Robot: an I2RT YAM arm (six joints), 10 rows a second.
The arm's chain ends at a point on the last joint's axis. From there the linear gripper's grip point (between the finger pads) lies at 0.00 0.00 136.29 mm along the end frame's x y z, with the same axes.
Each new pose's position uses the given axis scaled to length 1; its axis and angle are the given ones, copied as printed.
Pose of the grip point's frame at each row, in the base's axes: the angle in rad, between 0 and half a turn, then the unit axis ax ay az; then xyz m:
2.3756 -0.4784 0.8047 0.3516 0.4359 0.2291 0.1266
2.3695 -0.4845 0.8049 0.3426 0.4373 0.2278 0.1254
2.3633 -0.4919 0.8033 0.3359 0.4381 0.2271 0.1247
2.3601 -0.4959 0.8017 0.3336 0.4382 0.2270 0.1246
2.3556 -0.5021 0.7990 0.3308 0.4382 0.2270 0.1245
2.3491 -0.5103 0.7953 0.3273 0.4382 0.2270 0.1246
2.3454 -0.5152 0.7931 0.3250 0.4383 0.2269 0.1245
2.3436 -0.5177 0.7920 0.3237 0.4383 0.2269 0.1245
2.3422 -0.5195 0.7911 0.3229 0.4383 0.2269 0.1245
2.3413 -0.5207 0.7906 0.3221 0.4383 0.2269 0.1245
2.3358 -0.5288 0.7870 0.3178 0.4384 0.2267 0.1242
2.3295 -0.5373 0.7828 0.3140 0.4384 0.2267 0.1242
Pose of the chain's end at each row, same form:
2.3756 -0.4784 0.8047 0.3516 0.3993 0.1176 0.1958
2.3695 -0.4845 0.8049 0.3426 0.3996 0.1172 0.1956
2.3633 -0.4919 0.8033 0.3359 0.3998 0.1171 0.1954
2.3601 -0.4959 0.8017 0.3336 0.3998 0.1171 0.1954
2.3556 -0.5021 0.7990 0.3308 0.3998 0.1171 0.1954
2.3491 -0.5103 0.7953 0.3273 0.3998 0.1171 0.1954
2.3454 -0.5152 0.7931 0.3250 0.3998 0.1170 0.1954
2.3436 -0.5177 0.7920 0.3237 0.3998 0.1171 0.1954
2.3422 -0.5195 0.7911 0.3229 0.3998 0.1171 0.1954
2.3413 -0.5207 0.7906 0.3221 0.3998 0.1171 0.1954
2.3358 -0.5288 0.7870 0.3178 0.3998 0.1170 0.1953
2.3295 -0.5373 0.7828 0.3140 0.3998 0.1170 0.1953

